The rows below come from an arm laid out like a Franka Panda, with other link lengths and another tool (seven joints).
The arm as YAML. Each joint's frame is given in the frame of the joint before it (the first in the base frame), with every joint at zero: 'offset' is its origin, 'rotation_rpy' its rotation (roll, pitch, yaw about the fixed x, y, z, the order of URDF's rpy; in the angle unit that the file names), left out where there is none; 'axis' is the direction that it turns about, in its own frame. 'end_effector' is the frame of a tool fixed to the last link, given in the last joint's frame.
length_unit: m
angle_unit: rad
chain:
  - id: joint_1
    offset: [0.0, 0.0, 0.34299]
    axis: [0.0, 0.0, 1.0]
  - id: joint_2
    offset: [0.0, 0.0, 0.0]
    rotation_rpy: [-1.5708, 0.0, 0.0]
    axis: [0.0, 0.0, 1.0]
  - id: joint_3
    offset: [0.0, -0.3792, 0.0]
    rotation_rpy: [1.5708, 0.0, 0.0]
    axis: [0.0, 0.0, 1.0]
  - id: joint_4
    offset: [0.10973, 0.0, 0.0]
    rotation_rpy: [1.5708, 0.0, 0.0]
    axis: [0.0, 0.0, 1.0]
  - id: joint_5
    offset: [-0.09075, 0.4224, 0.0]
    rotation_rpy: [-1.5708, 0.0, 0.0]
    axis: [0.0, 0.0, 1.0]
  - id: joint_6
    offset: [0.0, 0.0, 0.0]
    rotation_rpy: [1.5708, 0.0, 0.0]
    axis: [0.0, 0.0, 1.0]
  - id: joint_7
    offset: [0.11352, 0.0, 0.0]
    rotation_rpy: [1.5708, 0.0, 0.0]
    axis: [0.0, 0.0, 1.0]
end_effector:
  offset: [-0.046, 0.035, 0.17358]
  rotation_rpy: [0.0, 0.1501, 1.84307]
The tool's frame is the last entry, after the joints.
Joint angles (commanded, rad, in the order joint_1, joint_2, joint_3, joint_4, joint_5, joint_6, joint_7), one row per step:
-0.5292 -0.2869 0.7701 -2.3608 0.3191 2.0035 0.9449
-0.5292 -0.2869 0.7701 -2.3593 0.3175 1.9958 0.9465
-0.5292 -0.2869 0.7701 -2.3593 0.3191 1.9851 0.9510
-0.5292 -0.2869 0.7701 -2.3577 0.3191 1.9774 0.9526
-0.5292 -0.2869 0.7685 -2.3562 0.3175 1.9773 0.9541
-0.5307 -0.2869 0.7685 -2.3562 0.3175 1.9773 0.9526
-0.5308 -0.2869 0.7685 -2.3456 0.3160 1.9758 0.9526
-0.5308 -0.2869 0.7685 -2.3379 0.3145 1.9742 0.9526
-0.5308 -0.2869 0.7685 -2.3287 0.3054 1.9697 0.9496
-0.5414 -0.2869 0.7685 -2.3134 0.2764 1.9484 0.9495
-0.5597 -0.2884 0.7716 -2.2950 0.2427 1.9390 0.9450
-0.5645 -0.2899 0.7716 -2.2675 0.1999 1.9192 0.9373
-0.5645 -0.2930 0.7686 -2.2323 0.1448 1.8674 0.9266
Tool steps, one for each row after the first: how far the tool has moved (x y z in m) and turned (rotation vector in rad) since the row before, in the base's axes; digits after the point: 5 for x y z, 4 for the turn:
-0.00092 0.00006 0.00036 -0.0016 0.0062 0.0001
-0.00186 0.00040 -0.00030 0.0002 0.0111 -0.0046
-0.00089 0.00029 0.00046 -0.0003 0.0062 -0.0007
0.00070 -0.00060 0.00077 -0.0009 -0.0016 -0.0019
0.00023 -0.00074 0.00000 0.0002 -0.0001 0.0000
0.00288 0.00137 0.00449 0.0009 -0.0088 0.0029
0.00196 0.00097 0.00325 0.0003 -0.0059 0.0024
0.00180 -0.00003 0.00364 -0.0056 -0.0052 0.0098
0.00234 -0.00665 0.00534 -0.0231 0.0042 0.0083
0.00590 -0.00921 0.00725 -0.0273 -0.0117 0.0095
0.00472 -0.00501 0.01133 -0.0340 -0.0109 0.0283
0.00051 -0.00602 0.01476 -0.0480 0.0110 0.0366

